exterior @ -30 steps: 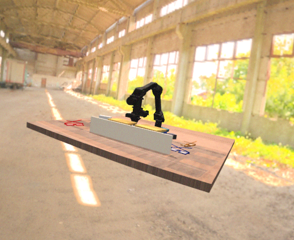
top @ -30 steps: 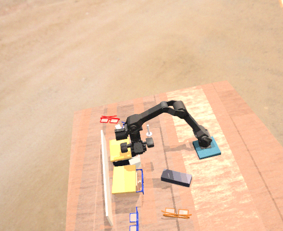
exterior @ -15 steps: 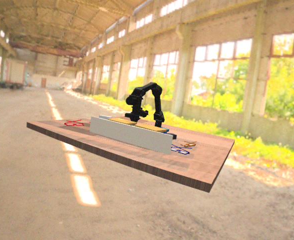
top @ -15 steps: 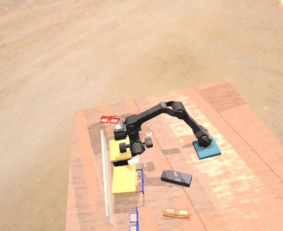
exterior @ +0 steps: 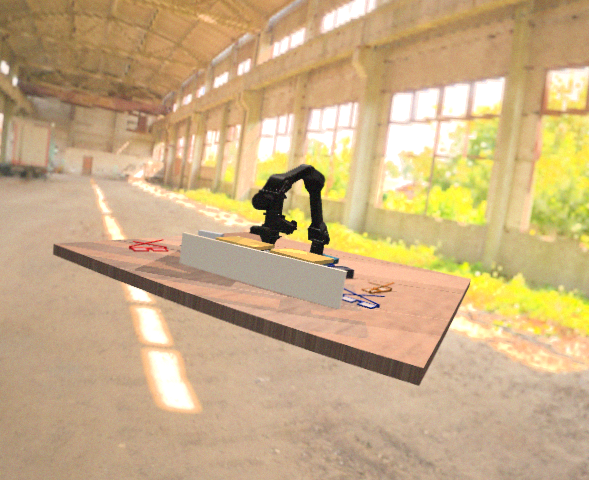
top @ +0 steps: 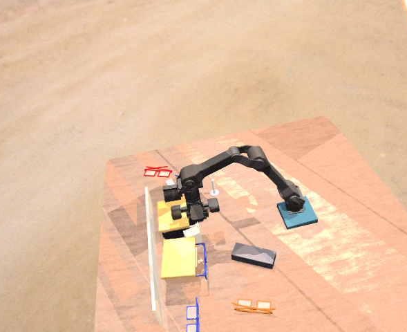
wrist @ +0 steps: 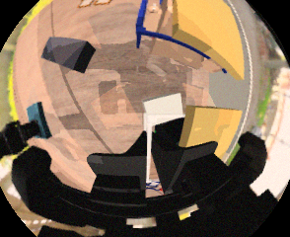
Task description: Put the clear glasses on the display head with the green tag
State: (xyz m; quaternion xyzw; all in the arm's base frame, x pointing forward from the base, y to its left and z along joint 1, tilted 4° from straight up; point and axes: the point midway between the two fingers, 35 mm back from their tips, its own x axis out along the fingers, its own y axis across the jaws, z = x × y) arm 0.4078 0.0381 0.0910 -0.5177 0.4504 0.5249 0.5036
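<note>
Now: gripper tip 40 mm above the white cube, 30 mm to the right of it and 30 mm short of it. The rest, counted from my gripper tip: long white panel 190 mm ahead, 90 mm to the left, 10 mm below; yellow head 190 mm to the left, 50 mm ahead, 10 mm below; white peg 220 mm to the right, 80 mm behind, 40 mm below.
</note>
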